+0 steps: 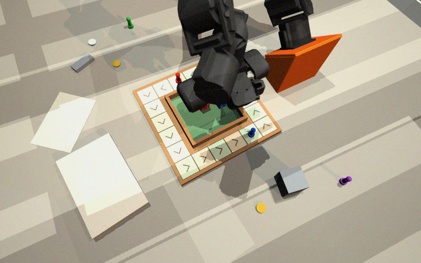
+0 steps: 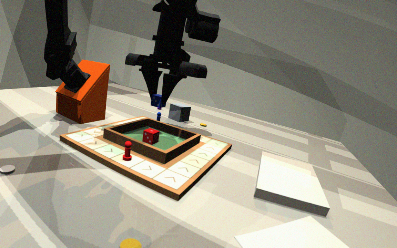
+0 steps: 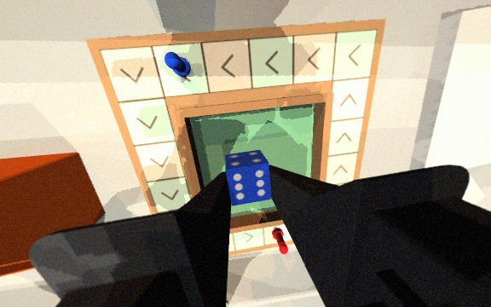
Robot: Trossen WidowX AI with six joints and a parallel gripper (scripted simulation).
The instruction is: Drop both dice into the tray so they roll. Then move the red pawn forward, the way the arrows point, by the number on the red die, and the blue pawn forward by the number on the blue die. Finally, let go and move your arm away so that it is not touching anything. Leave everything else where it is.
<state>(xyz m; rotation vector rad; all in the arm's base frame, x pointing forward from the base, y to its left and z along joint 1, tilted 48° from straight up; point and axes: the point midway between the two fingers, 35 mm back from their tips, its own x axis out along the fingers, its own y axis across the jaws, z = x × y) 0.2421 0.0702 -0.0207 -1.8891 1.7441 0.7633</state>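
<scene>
The red pawn is 5 cm ahead of my gripper tip, 14 cm to the right of it and 6 cm below it. From my gripper tip the other things lie so: blue pawn: 5 cm behind, 8 cm to the left, 6 cm below; then green tray: 2 cm ahead, 3 cm to the right, 8 cm below; then grey cube: 7 cm behind, 22 cm to the left, 7 cm below.
</scene>
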